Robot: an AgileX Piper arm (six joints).
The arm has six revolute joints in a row. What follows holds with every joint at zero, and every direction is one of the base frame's. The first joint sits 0.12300 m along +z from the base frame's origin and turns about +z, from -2.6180 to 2.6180 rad. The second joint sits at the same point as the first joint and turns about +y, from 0.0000 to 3.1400 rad. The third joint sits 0.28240 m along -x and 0.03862 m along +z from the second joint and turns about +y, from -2.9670 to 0.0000 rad. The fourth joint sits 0.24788 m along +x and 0.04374 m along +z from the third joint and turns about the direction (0.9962, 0, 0.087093), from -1.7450 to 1.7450 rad. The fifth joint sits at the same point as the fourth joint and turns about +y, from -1.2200 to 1.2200 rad. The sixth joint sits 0.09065 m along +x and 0.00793 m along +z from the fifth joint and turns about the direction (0.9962, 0, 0.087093), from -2.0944 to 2.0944 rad. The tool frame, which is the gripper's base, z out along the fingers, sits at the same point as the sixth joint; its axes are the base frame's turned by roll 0.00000, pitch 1.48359 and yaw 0.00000 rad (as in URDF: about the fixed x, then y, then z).
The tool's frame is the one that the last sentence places.
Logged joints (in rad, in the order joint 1, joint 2, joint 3, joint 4, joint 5, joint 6), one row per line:
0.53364 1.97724 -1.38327 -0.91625 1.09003 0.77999
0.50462 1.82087 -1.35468 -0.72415 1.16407 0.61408
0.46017 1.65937 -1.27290 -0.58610 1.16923 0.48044
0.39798 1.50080 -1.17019 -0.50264 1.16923 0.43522
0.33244 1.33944 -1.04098 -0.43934 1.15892 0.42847
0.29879 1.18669 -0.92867 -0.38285 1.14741 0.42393
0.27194 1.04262 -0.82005 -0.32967 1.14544 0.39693
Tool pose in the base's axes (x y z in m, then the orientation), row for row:
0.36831 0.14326 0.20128 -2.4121 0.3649 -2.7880
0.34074 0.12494 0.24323 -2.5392 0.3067 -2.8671
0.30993 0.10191 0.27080 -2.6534 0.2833 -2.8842
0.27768 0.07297 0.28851 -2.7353 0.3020 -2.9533
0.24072 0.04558 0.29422 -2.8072 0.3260 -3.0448
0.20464 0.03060 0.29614 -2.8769 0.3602 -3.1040
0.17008 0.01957 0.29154 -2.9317 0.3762 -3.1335
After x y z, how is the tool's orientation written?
As angles about the fixed x, y, z axes (roll, pitch, yaw), in radians.
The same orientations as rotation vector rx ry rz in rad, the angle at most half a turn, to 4 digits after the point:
-0.2695 2.5214 -0.8687
-0.2374 2.6527 -0.7624
-0.2546 2.7245 -0.6254
-0.1732 2.7540 -0.5262
-0.0572 2.7684 -0.4446
0.0150 2.7566 -0.3574
0.0440 2.7513 -0.2877

